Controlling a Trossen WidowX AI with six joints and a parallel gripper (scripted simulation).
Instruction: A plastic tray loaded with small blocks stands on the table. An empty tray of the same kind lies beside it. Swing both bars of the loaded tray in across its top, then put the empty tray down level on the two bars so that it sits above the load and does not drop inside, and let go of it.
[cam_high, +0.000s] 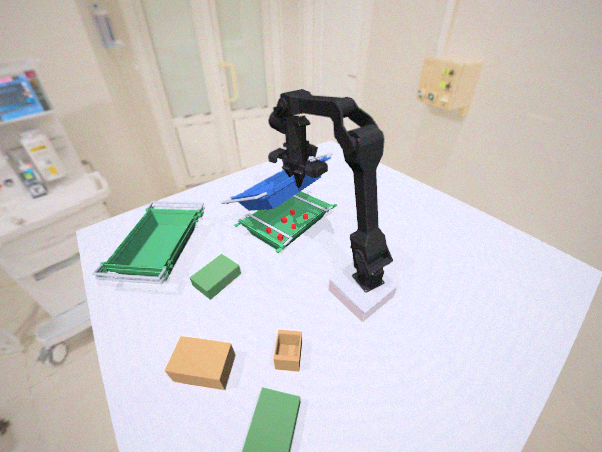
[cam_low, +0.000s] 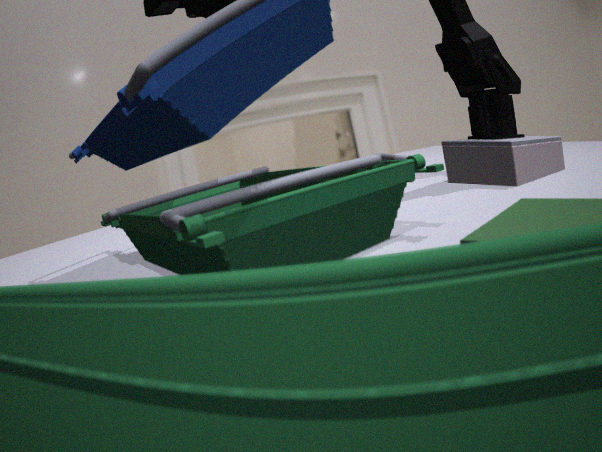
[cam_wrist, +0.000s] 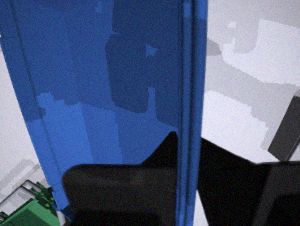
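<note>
My gripper tip is now 80 mm short of the blue tray, 30 mm to the right of it and 10 mm above it. Also, from my gripper tip: open box: 380 mm behind, 230 mm to the left, 170 mm below.
</note>
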